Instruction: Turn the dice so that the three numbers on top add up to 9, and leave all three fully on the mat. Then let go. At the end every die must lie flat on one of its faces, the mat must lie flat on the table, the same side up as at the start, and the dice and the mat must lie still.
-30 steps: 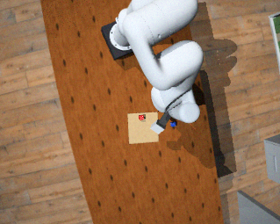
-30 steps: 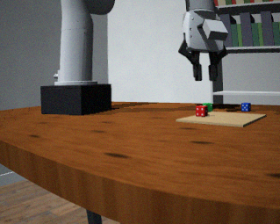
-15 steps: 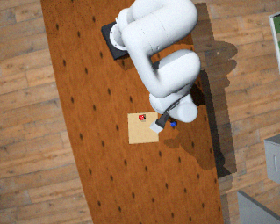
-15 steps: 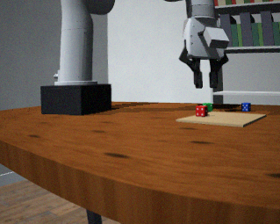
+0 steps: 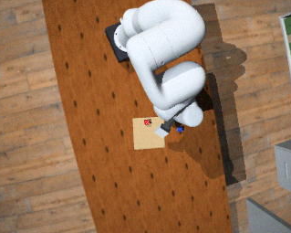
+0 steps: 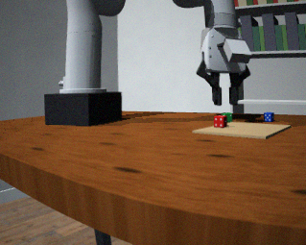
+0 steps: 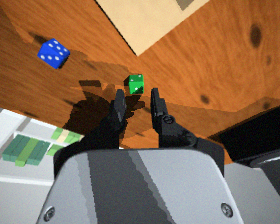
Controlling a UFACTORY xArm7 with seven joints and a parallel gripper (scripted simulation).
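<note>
The green die is 50 mm below my hand. Round my hand: red die: 20 mm ahead, 110 mm to the right, 40 mm below; then blue die: 100 mm ahead, 20 mm to the left, 50 mm below; then tan mat: 70 mm ahead, 120 mm to the right, 60 mm below.
</note>
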